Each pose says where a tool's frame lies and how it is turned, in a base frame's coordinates. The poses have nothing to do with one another.
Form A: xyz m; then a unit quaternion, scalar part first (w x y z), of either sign.
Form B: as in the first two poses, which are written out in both.
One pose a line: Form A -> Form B
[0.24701, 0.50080, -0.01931, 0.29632, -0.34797, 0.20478, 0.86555] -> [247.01, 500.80, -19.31, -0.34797, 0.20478, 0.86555, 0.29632]
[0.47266, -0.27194, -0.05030, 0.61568, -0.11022, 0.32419, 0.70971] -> [472.66, -271.94, -50.30, -0.11022, 0.32419, 0.70971, 0.61568]
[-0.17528, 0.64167, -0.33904, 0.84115, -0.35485, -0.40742, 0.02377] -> [-175.28, 641.67, -339.04, -0.35485, -0.40742, 0.02377, 0.84115]
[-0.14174, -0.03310, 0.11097, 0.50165, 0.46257, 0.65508, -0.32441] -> [-141.74, -33.10, 110.97, 0.46257, 0.65508, -0.32441, 0.50165]
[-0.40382, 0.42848, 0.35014, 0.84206, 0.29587, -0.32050, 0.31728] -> [-403.82, 428.48, 350.14, 0.29587, -0.32050, 0.31728, 0.84206]
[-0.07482, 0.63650, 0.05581, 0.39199, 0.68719, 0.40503, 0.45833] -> [-74.82, 636.50, 55.81, 0.68719, 0.40503, 0.45833, 0.39199]
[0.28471, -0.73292, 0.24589, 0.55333, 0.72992, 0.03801, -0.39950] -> [284.71, -732.92, 245.89, 0.72992, 0.03801, -0.39950, 0.55333]
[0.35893, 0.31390, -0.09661, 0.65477, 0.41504, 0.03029, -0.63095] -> [358.93, 313.90, -96.61, 0.41504, 0.03029, -0.63095, 0.65477]
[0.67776, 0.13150, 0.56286, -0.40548, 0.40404, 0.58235, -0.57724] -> [677.76, 131.50, 562.86, -0.40404, -0.58235, 0.57724, 0.40548]
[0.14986, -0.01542, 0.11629, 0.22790, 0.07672, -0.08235, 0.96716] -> [149.86, -15.42, 116.29, 0.07672, -0.08235, 0.96716, 0.22790]
